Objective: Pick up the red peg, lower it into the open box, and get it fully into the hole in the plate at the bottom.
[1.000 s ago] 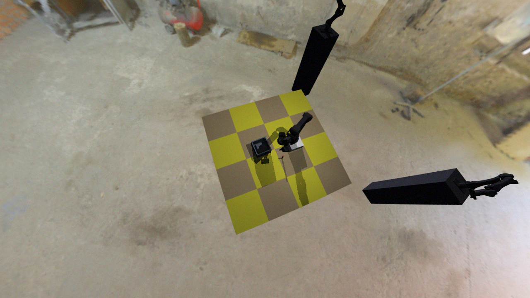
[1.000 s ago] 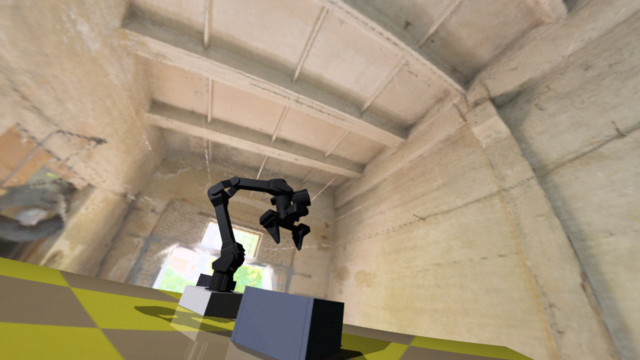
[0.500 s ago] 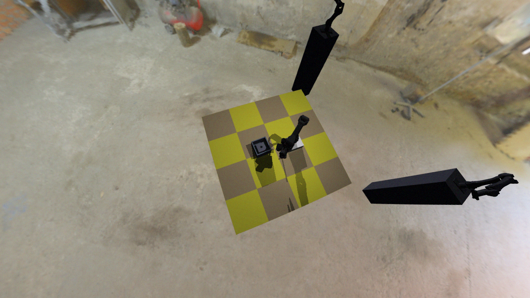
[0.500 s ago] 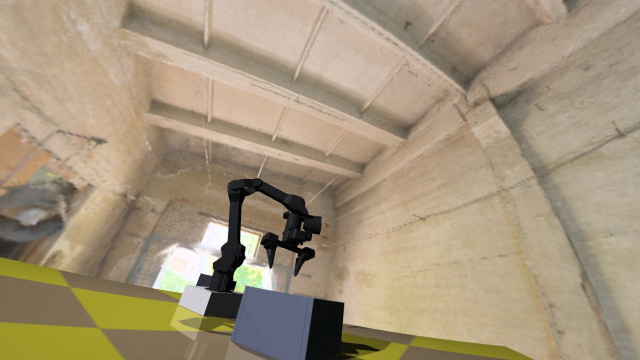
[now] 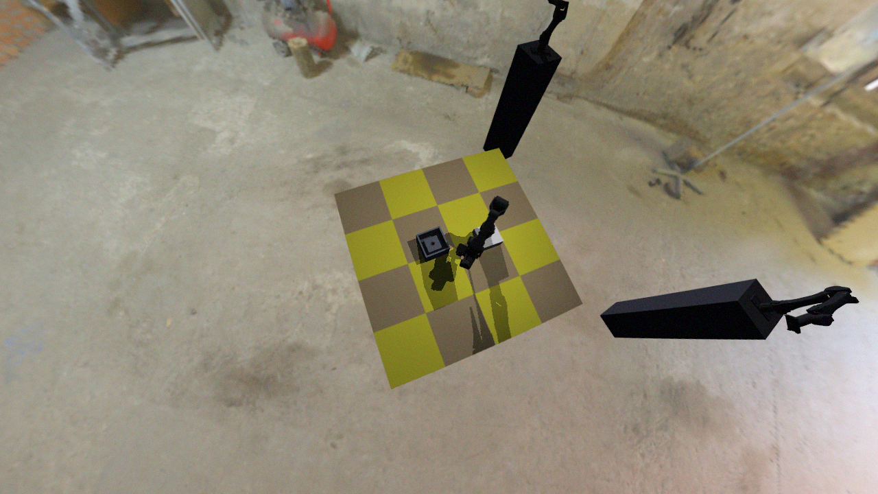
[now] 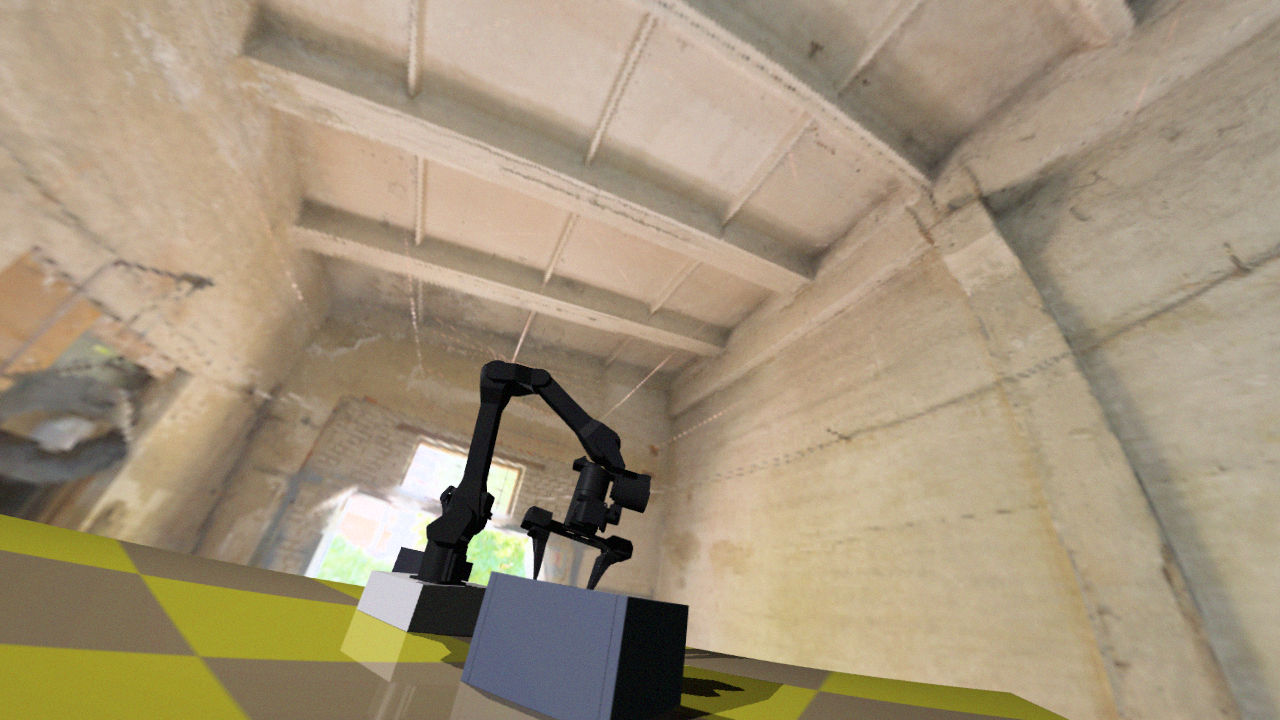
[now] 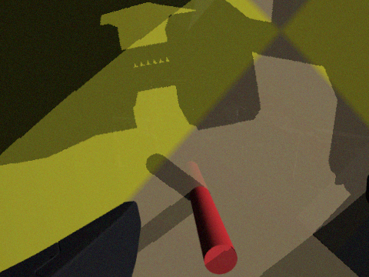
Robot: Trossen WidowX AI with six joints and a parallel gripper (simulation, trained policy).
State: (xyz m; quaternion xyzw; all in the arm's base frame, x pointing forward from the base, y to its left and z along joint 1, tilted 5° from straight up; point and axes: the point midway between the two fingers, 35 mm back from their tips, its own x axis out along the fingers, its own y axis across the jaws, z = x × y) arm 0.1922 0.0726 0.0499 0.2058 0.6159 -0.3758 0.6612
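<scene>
The red peg is 50 mm below my gripper tip, 30 mm to the left of it and 10 mm behind it. From my gripper tip the other things lie so: box: 170 mm to the right, 140 mm ahead, 60 mm below; then grey plate: 170 mm to the right, 140 mm ahead, 50 mm below.
</scene>
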